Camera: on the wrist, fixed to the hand. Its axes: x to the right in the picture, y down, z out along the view.
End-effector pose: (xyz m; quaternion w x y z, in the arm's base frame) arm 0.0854 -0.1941 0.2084 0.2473 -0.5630 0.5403 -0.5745
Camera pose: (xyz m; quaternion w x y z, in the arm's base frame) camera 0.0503 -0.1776 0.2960 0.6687 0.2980 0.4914 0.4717
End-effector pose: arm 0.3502 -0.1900 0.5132 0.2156 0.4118 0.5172 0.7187
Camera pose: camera 0.2801 -0.1753 0.4496 0.4676 -0.7035 0.5251 -0.1041
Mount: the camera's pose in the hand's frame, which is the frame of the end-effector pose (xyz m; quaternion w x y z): 0.0271 -0.0722 -0.0568 0.0079 0.0870 0.3341 -0.9385
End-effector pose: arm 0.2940 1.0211 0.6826 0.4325 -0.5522 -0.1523 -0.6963
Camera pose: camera 0.2017 1.0120 0.7067 0.5511 -0.4088 0.4355 0.5826
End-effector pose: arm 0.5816 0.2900 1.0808 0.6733 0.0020 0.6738 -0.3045
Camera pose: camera 0.4978 0.2436 1.0804 0.5057 0.4720 -0.2056 0.6922
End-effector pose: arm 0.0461 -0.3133 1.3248 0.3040 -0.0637 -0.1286 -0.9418
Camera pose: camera -0.0207 -0.2879 1.2610 0.8330 -0.4613 0.0412 0.3028
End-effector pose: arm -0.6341 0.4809 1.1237 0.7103 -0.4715 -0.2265 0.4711
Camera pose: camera -0.5454 0.4708 1.1584 0.5644 0.1132 -0.1660 -0.8007
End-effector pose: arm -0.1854 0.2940 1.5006 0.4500 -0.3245 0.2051 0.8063
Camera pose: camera -0.1146 0.3116 1.4386 0.7200 -0.4253 -0.0824 -0.5422
